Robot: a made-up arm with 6 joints.
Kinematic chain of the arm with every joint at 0, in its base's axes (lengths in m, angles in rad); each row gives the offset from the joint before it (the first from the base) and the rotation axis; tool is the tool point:
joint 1: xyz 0 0 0.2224 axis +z
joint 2: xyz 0 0 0 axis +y
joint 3: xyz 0 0 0.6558 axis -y
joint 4: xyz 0 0 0 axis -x
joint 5: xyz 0.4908 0 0 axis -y
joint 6: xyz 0 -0.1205 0 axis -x
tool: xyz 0 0 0
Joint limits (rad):
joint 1: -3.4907..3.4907
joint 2: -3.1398..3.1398
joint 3: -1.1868..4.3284
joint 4: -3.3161..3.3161
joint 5: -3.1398..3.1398
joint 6: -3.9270..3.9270
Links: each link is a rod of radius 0.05 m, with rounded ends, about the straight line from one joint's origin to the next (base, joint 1, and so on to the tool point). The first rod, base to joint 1, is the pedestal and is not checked.
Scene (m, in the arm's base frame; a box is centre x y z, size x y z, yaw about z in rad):
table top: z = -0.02
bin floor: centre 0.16 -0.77 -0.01 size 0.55 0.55 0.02 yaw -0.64
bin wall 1: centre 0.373 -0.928 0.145 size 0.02 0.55 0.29 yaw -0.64
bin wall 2: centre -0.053 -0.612 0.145 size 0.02 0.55 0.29 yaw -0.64
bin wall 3: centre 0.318 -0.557 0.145 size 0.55 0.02 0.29 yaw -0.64
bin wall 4: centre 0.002 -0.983 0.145 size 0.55 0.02 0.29 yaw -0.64
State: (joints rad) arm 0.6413 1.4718 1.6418 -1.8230 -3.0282 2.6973
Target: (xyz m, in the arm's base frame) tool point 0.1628 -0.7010 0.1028
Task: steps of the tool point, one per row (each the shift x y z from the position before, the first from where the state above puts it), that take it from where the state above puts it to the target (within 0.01 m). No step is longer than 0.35 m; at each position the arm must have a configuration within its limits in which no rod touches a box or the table.
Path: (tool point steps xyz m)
1: 0.1470 -0.2927 0.0442
2: 0.0414 -0.3185 0.0422
3: -0.0645 -0.3043 0.0387
4: -0.1559 -0.2538 0.0343
5: -0.2204 -0.1759 0.0286
6: -0.2503 -0.0826 0.0220
7: -0.2429 0.0111 0.0145
8: 0.0058 -0.0237 -0.1907
9: -0.0058 0.0237 -0.1862

